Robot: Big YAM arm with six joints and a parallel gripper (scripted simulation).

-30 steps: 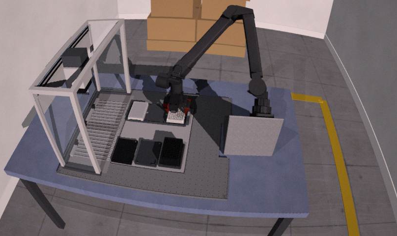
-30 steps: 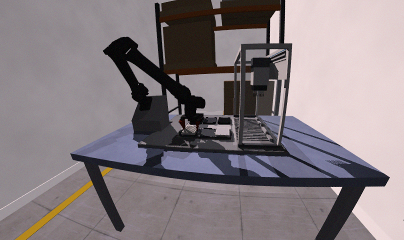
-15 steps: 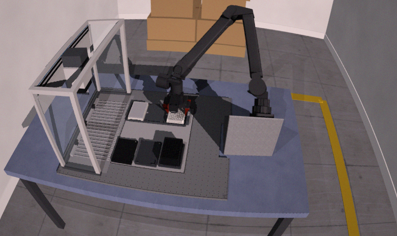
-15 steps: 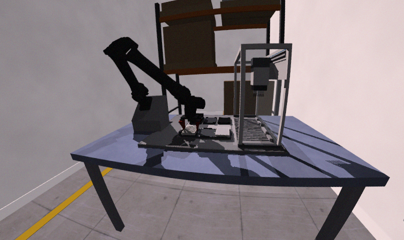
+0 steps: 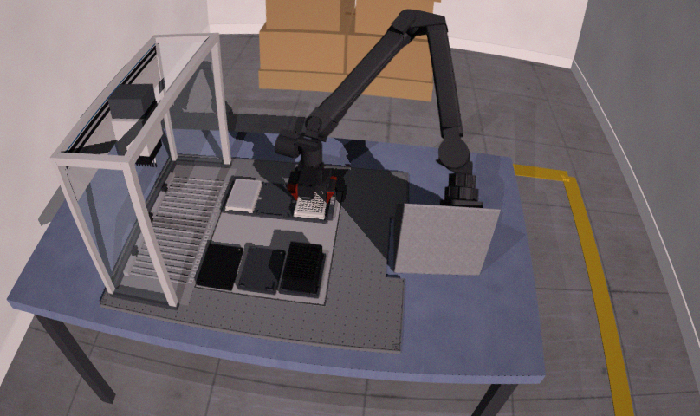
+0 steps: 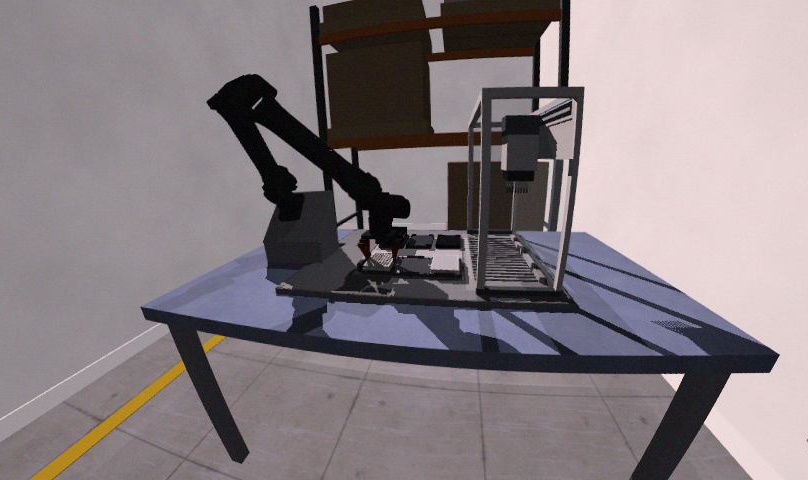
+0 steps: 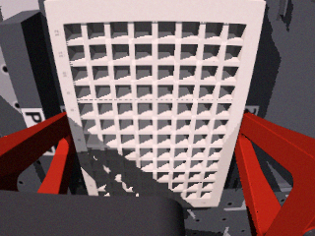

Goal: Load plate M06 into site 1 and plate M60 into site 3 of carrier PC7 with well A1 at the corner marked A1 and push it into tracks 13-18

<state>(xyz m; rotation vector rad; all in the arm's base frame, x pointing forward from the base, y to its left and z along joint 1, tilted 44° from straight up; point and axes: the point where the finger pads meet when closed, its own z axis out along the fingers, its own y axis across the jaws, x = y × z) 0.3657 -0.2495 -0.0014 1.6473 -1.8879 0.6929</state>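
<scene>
The white 96-well plate M06 lies right at my hand. Also, from my hand: dark plate carrier PC7 (100 mm ahead, 10 mm to the right, 10 mm below); plate nest S2 (250 mm to the left, 120 mm ahead, 20 mm below); black nest S3 (240 mm to the left, 240 mm ahead, 20 mm below).
</scene>
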